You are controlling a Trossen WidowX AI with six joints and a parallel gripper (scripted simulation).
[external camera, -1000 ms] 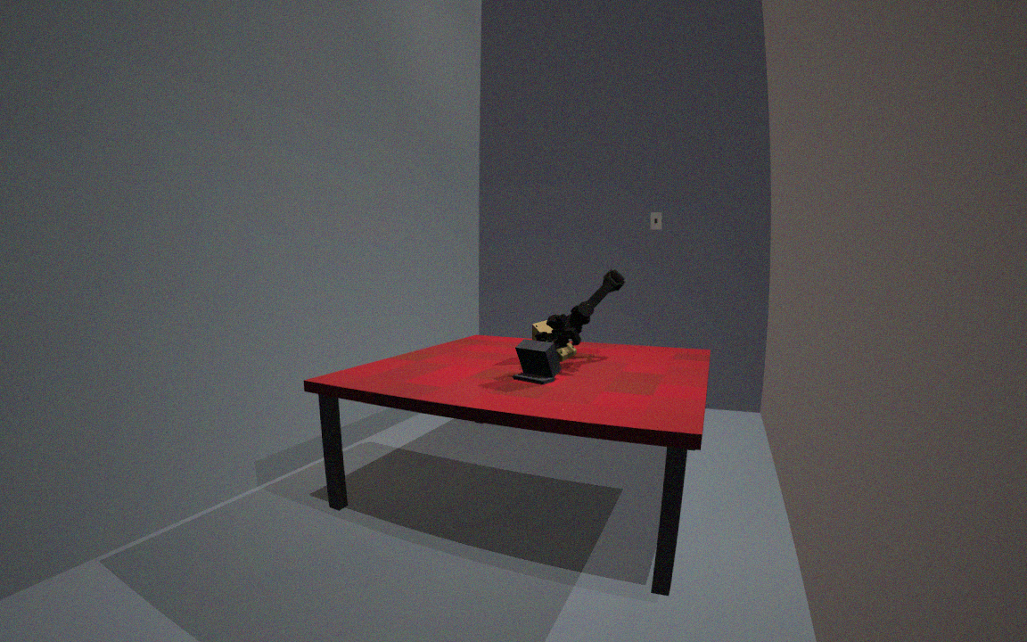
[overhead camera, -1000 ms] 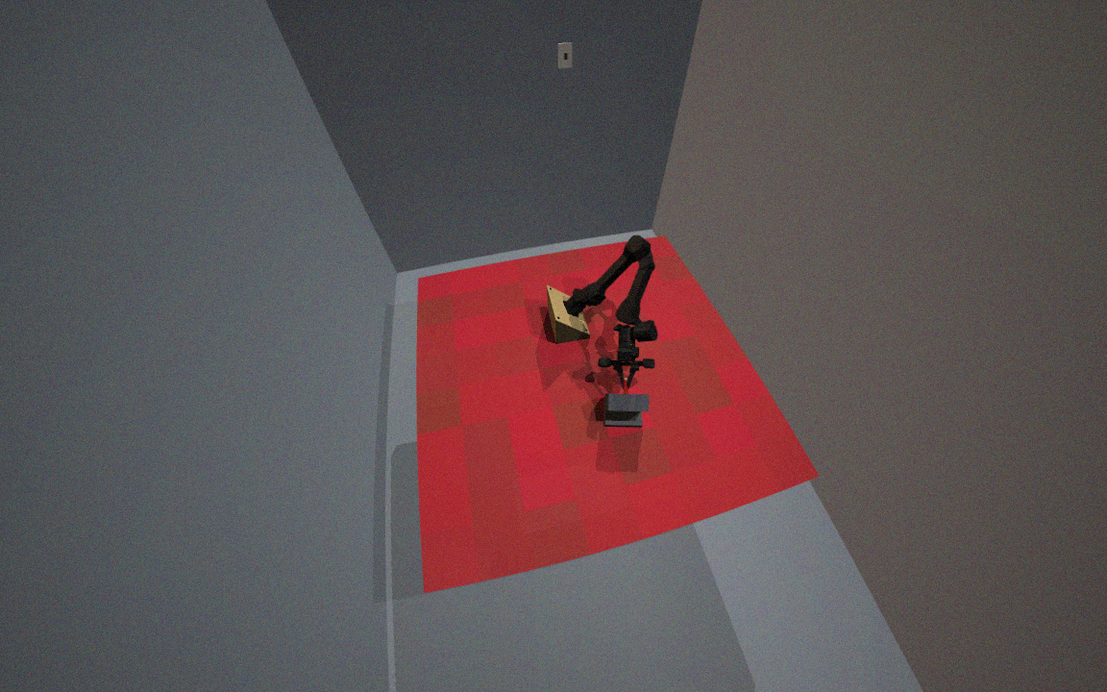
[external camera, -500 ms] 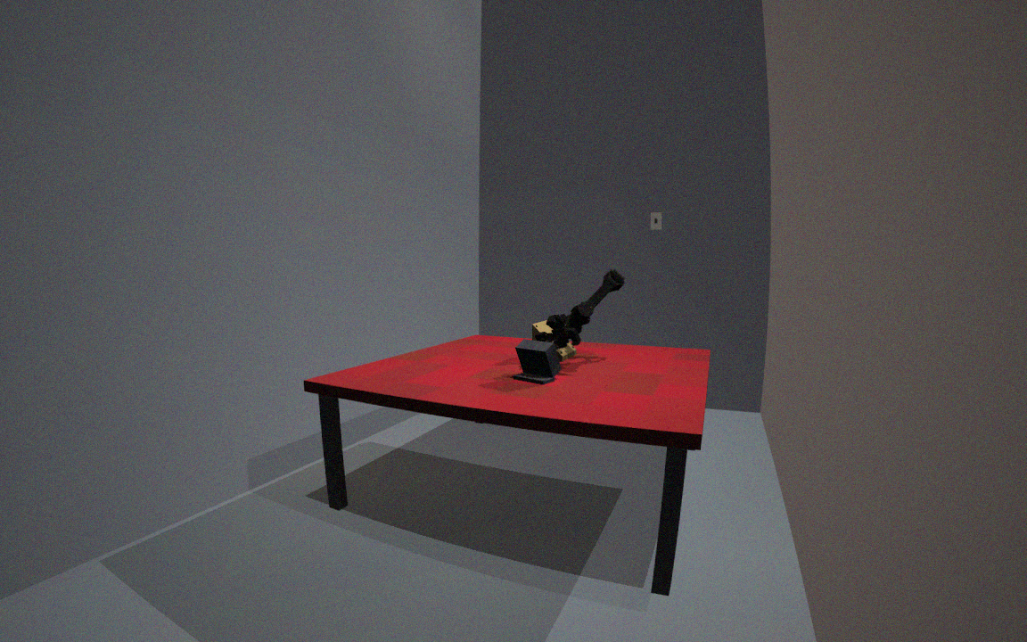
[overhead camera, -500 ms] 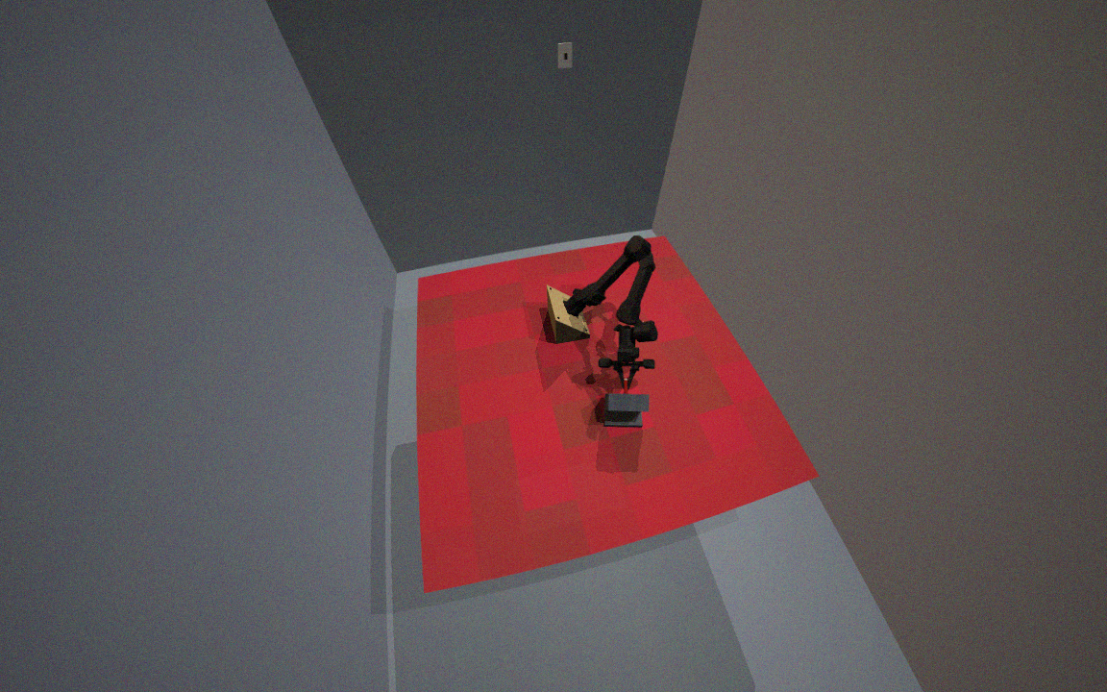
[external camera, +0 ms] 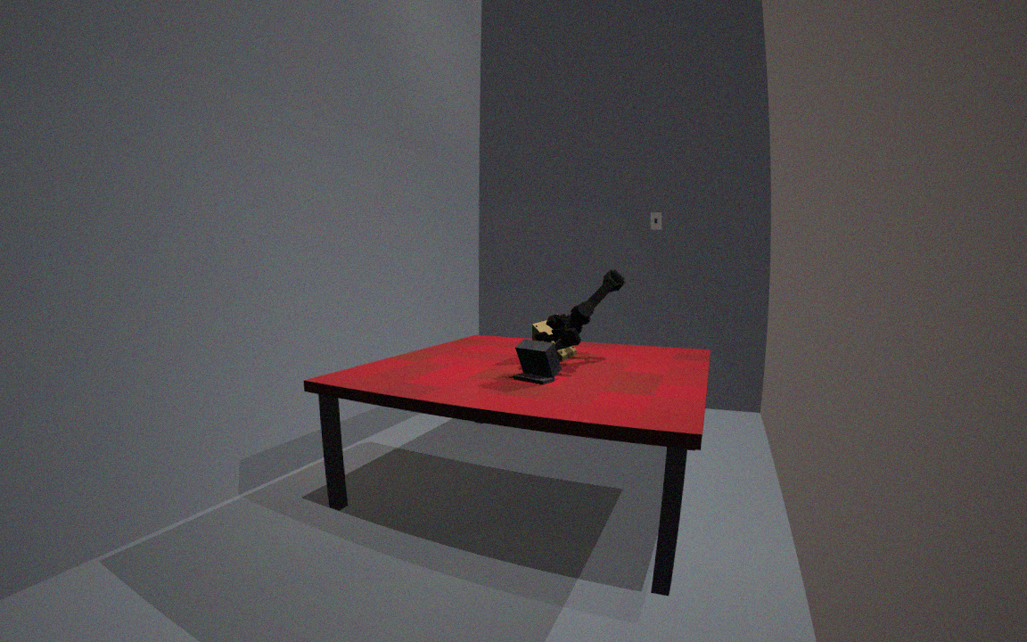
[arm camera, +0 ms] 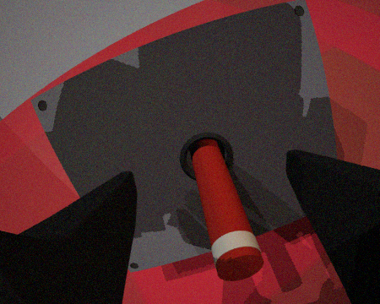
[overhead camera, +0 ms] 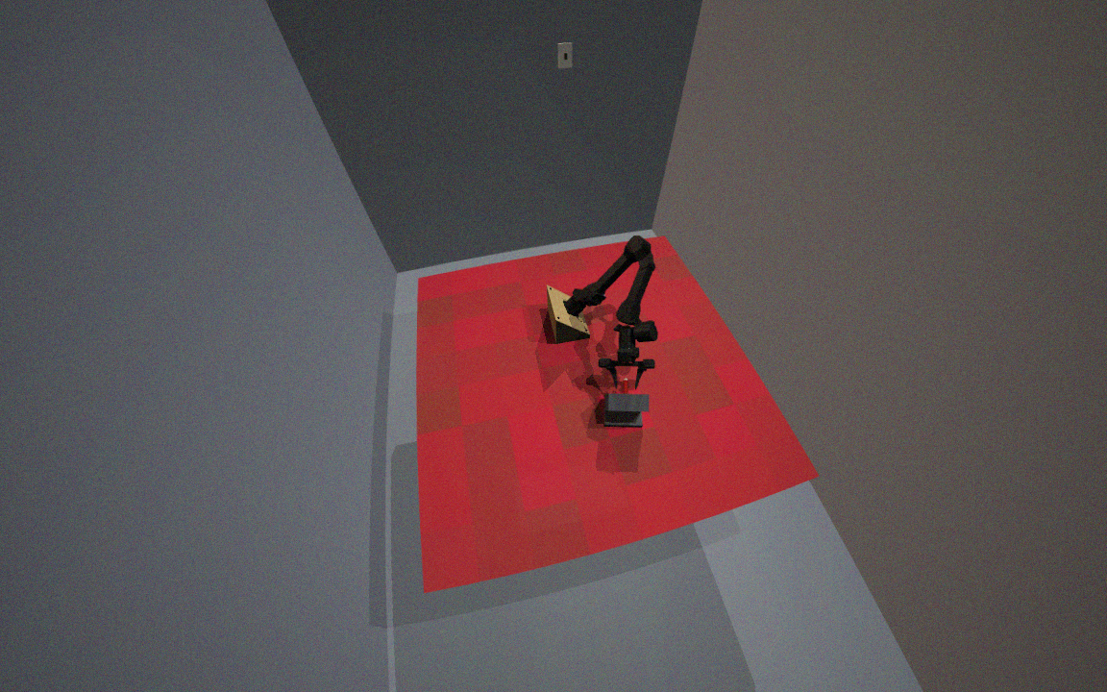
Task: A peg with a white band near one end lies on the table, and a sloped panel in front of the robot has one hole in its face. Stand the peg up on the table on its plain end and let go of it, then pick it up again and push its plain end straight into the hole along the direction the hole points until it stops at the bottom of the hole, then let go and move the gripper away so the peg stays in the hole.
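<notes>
Now: gripper tip 2 cm past the red peg and 1 cm to the right of it. The rest, counted from my gripper tip: grey sloped panel 4 cm ahead, 2 cm below, 1 cm to the right.
</notes>
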